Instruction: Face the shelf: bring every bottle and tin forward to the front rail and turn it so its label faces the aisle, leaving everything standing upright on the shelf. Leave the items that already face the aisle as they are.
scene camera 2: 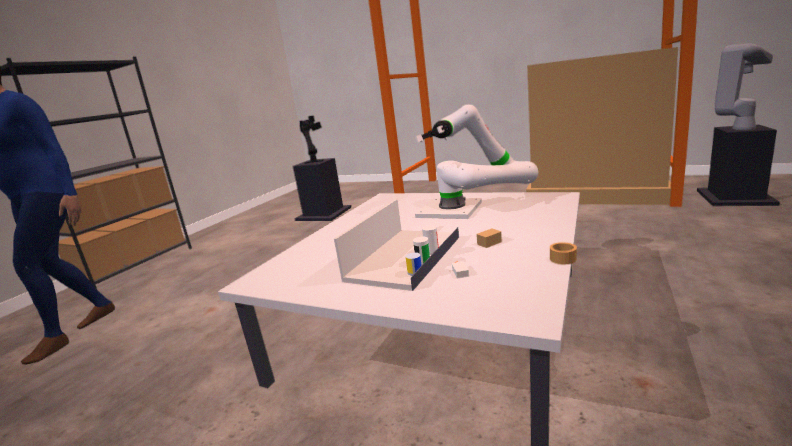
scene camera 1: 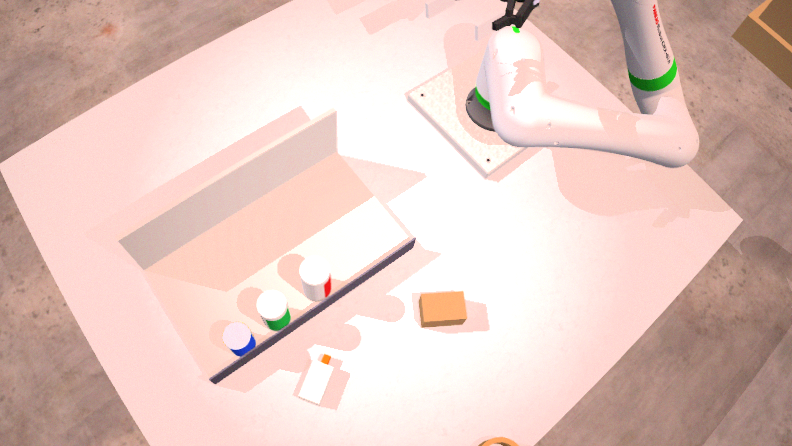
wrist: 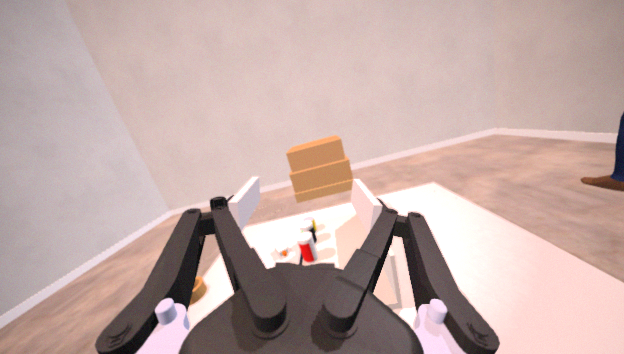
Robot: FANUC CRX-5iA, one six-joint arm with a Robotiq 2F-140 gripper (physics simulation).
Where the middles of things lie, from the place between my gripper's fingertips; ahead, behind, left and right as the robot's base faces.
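Counted from my hand: shelf back wall [scene camera 1: 153, 238], 37 cm below it, 41 cm ahead, 16 cm to the right; dark front rail [scene camera 1: 247, 357], 44 cm below it, 43 cm ahead, 13 cm to the left; green-banded tin [scene camera 1: 272, 306], well below it, well ahead, a bit to the left; tan box [scene camera 1: 447, 308], well below it, a good way ahead, far to the left.
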